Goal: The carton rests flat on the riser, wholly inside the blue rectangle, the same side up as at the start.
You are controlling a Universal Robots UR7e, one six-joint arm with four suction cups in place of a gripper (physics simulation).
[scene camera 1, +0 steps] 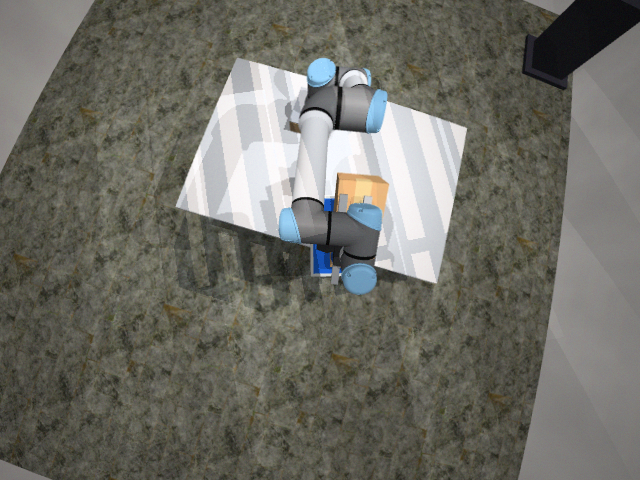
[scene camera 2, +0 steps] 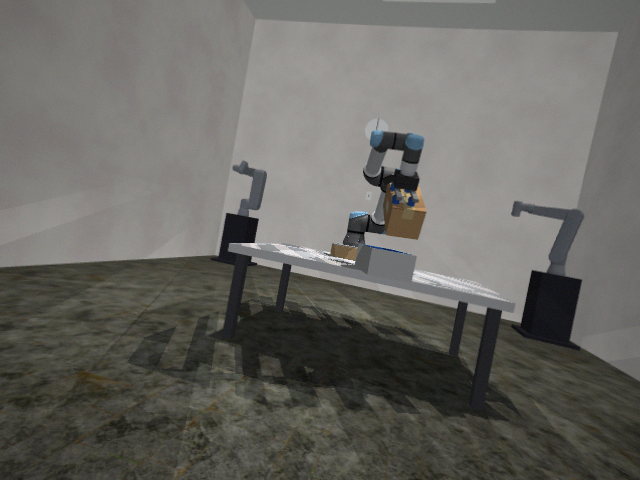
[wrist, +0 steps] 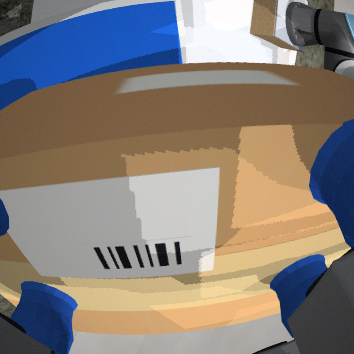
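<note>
The carton, brown with a barcode label and tape, hangs in the air, well above the riser. My gripper is shut on it, with the blue suction cups at its top face. In scene camera 1 the wrist hides the gripper's middle and part of the carton. The riser is a grey box at the table's front edge. Its blue rectangle shows partly, to the left of the carton in scene camera 1. The carton's far part reaches out past the riser's right side there.
A small brown box stands on the white table near the arm's base. Two grey arms stand on dark pedestals beyond the table's left and right sides.
</note>
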